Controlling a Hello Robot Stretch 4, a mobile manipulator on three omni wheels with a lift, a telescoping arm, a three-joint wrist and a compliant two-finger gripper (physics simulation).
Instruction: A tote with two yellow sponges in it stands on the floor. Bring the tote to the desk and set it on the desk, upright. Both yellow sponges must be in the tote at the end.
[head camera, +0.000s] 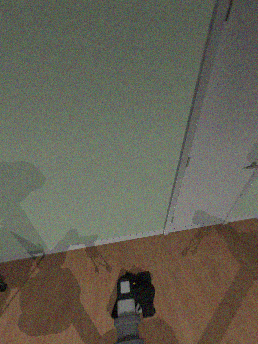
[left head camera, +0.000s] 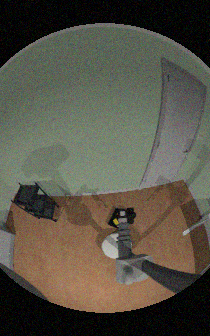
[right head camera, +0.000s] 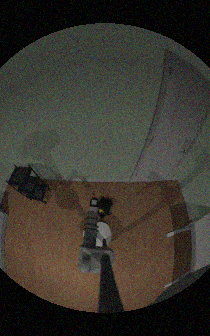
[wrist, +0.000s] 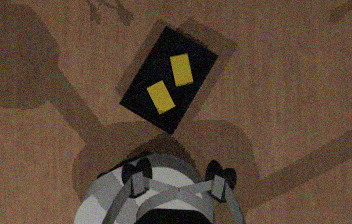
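Observation:
The black tote (wrist: 150, 75) stands upright on the floor, slanted in the wrist view. Two yellow sponges (wrist: 181, 70) (wrist: 161, 97) lie apart inside it. In the left and right head views, a bit of yellow sponge (left head camera: 116, 221) (right head camera: 101, 211) shows beside the dark wrist, which hides most of the tote. My gripper (wrist: 178, 172) is open and empty, pointing down above the floor; in the wrist view its fingertips are below the tote's near corner, not touching it. In the head view the wrist covers the tote area. The desk's white foot (left head camera: 187, 232) (right head camera: 173, 233) shows at the right edge.
A black shelf cart (left head camera: 28, 193) (right head camera: 21, 176) stands at the left by the wall. A grey door (head camera: 215, 125) (left head camera: 182, 110) (right head camera: 185, 100) is at the right of the green wall. My round white base (left head camera: 110, 246) (right head camera: 104, 232) is close behind the tote.

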